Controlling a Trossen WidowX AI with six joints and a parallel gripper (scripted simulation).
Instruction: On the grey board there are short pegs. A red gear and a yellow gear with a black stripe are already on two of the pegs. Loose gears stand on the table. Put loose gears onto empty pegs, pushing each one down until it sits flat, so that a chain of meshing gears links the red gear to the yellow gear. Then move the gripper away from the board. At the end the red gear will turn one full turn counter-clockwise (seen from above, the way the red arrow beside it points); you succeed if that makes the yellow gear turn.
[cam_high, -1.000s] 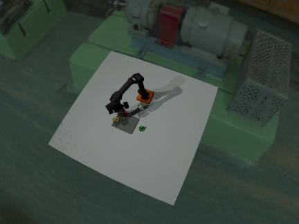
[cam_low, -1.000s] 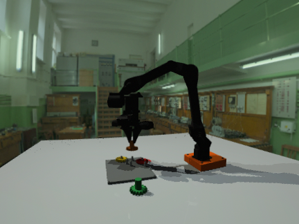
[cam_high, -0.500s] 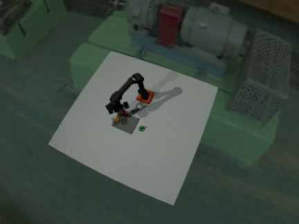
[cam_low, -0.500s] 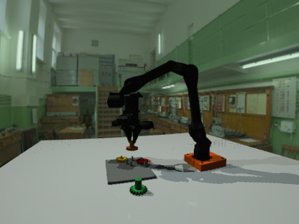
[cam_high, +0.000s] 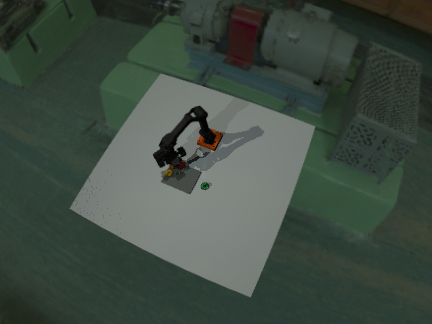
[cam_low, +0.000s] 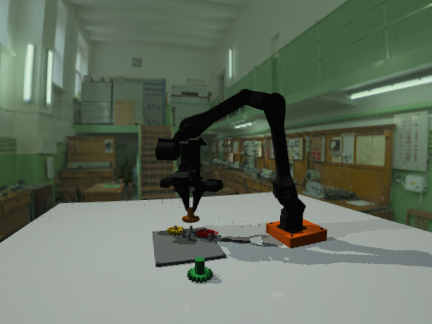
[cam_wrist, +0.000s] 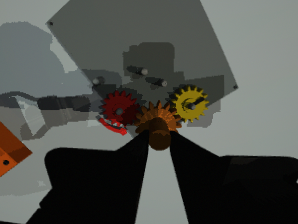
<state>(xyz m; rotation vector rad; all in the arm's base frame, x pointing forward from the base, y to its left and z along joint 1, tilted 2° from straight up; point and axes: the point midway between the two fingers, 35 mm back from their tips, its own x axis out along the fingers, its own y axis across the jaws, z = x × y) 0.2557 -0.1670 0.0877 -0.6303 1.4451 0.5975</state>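
Now: the yellow gear 60 mm below my gripper tip, 40 mm ahead of it and 20 mm to the right of it. Also, from my gripper tip: orange gear (10 mm below); green gear (230 mm to the left, 70 mm ahead, 60 mm below); red gear (60 mm below, 40 mm to the left, 30 mm behind).
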